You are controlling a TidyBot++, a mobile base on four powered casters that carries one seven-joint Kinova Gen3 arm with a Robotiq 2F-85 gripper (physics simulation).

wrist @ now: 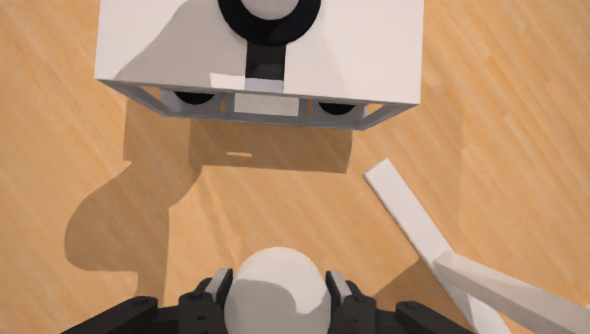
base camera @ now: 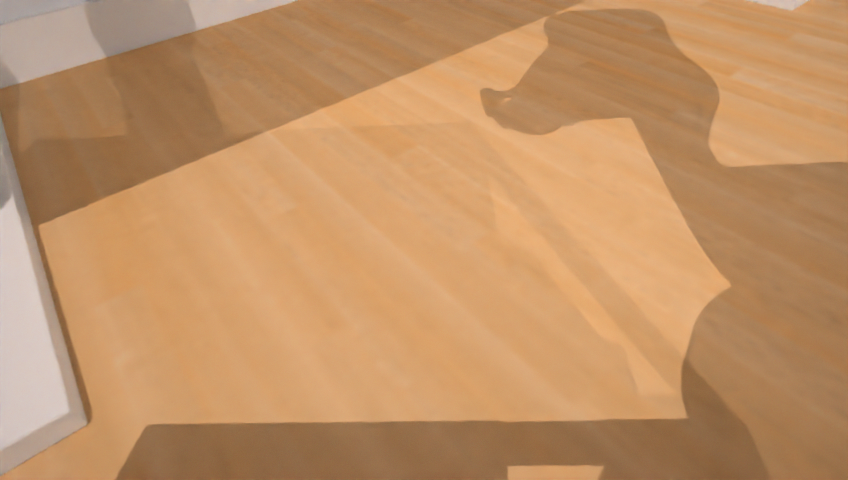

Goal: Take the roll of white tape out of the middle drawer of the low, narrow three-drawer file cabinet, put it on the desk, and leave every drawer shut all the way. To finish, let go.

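Places are measured from the arm's base along level axes (x ahead, y up, z right), in metres.
Where they show: gripper, between the fingertips: [wrist: 278,288].
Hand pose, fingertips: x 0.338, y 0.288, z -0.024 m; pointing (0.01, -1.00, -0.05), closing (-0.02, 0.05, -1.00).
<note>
After its pixels a point has its place.
The roll of white tape [wrist: 277,295] {y 0.311, x 0.333, z -0.022 m} is between the two fingers at the bottom of the wrist view, seen as a round white shape partly in shade. My gripper [wrist: 278,288] {y 0.288, x 0.338, z -0.024 m} is shut on it and holds it above the wooden floor. The file cabinet and its drawers do not show in either view. A white desk-like leg with a long flat foot [wrist: 407,212] [base camera: 35,333] stands at the lower right of the wrist view and at the left edge of the base view; the desk top does not show.
My white mobile base [wrist: 360,55] {y -0.014, x 0.081, z -0.149 m} with the black arm mount is at the top of the wrist view. The wooden floor [base camera: 357,267] {y -0.396, x 0.416, z -0.090 m} carries shadows of the arm and base. A white baseboard [base camera: 53,50] {y -0.362, x 0.906, z -0.668 m} runs along the wall at the upper left of the base view.
</note>
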